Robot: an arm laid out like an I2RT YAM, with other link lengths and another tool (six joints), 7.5 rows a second.
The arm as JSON. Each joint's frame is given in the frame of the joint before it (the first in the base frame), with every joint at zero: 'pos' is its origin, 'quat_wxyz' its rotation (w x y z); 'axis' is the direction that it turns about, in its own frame. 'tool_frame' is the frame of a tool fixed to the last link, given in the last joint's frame.
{
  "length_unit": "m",
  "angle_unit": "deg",
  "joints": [
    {
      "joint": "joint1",
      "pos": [
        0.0,
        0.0,
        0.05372
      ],
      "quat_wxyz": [
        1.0,
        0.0,
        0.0,
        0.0
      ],
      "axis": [
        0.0,
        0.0,
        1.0
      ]
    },
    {
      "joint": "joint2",
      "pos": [
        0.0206,
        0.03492,
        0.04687
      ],
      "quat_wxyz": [
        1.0,
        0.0,
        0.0,
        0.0
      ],
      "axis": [
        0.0,
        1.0,
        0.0
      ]
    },
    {
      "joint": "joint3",
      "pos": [
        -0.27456,
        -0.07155,
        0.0
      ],
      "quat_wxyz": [
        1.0,
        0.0,
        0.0,
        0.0
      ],
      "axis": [
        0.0,
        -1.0,
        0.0
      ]
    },
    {
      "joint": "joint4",
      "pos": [
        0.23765,
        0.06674,
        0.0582
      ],
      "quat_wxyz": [
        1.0,
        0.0,
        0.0,
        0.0
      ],
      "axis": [
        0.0,
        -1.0,
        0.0
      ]
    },
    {
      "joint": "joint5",
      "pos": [
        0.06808,
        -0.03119,
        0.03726
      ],
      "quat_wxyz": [
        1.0,
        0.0,
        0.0,
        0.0
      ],
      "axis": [
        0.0,
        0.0,
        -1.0
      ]
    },
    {
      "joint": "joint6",
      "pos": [
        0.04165,
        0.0,
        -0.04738
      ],
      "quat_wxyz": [
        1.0,
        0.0,
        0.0,
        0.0
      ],
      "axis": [
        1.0,
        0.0,
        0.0
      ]
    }
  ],
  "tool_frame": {
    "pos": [
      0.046,
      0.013,
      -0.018
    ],
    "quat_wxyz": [
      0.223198,
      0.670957,
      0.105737,
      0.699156
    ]
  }
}
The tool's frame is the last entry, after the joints.
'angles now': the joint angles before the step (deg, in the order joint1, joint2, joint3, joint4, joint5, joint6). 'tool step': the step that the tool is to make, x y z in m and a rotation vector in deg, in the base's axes. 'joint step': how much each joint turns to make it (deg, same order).
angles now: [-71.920 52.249 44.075 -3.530 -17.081 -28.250]
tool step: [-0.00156 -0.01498 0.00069 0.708 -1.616 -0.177]
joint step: [-2.318 3.387 1.093 2.513 -2.449 1.355]
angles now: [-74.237 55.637 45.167 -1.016 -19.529 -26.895]
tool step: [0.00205 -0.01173 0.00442 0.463 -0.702 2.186]
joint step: [-1.399 3.300 2.362 0.697 -3.673 0.065]
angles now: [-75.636 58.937 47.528 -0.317 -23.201 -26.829]
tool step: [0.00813 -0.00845 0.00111 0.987 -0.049 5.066]
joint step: [-0.196 3.563 2.448 -0.240 -5.202 -0.940]
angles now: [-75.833 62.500 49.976 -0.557 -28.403 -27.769]
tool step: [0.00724 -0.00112 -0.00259 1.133 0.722 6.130]
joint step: [0.001 2.317 1.617 -1.749 -5.835 -2.251]
